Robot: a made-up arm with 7 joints.
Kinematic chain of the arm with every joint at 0, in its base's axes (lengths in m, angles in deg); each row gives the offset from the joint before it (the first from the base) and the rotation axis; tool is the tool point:
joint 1: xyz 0 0 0.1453 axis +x
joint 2: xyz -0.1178 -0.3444 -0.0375 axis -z
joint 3: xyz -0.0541 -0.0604 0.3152 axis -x
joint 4: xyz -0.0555 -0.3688 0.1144 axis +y
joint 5: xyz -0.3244 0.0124 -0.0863 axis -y
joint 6: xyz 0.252 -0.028 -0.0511 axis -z
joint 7: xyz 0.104 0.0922 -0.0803 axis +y
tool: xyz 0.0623 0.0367 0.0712
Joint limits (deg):
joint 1: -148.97..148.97
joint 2: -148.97..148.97
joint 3: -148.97..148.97
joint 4: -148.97..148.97
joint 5: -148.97..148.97
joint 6: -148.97..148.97
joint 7: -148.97..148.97
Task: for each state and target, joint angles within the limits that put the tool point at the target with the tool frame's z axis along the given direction. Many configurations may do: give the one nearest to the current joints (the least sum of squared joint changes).
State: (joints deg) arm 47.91 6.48 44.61 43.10 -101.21 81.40 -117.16
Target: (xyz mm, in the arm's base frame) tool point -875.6 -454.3 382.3 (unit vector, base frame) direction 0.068 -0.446 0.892
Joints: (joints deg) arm 54.39 43.82 5.31 51.74 -85.54 35.58 -148.97
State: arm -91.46 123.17 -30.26 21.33 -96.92 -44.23 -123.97
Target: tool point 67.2 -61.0 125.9 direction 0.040 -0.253 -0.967
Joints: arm -99.99 133.38 -42.40 -3.78 -57.83 -35.68 -112.60
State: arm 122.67 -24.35 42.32 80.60 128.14 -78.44 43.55
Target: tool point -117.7 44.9 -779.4 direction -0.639 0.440 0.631
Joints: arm 146.59 -46.95 29.91 66.27 141.11 -124.97 71.35
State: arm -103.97 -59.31 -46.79 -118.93 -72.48 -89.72 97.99
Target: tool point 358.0 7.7 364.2 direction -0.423 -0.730 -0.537
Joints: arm -101.71 -59.28 -16.52 -120.96 -78.32 -117.39 145.22
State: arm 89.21 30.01 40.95 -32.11 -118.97 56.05 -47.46
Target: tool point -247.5 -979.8 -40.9 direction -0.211 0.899 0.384
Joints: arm 32.49 13.79 65.15 -49.23 -85.77 33.24 -70.51
